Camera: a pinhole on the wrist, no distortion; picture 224 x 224 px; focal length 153.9 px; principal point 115.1 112.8 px. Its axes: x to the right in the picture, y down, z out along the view. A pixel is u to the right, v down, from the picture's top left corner.
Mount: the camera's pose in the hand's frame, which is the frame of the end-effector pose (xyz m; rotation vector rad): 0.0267 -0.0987 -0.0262 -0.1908 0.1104 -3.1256
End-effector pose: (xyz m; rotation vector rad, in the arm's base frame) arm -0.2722 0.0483 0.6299 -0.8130 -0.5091 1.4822
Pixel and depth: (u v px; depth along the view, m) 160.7 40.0 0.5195
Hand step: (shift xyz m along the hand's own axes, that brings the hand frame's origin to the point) -0.0638 0.1082 0.5242
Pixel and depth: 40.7 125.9 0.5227
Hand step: 0.3413 -0.1764 0.4576
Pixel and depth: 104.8 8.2 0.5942
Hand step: 0.1369 0.2632 0.5859
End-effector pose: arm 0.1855 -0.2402 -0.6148 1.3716 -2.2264 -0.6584
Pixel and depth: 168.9 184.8 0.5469
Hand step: -0.0955 -0.3945 0.5203
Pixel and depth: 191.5 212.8 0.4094
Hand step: -0.1241 -0.3952 0.3849
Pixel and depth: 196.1 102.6 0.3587
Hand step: -0.1171 -0.1024 0.3535
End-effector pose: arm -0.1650 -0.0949 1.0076 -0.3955 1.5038 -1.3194
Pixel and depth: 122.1 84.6 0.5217
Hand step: 0.0663 -0.0401 0.5000
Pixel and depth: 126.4 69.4 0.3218
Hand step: 0.0421 -0.0309 0.3017
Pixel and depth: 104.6 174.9 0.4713
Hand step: 0.1168 -0.3209 0.4231
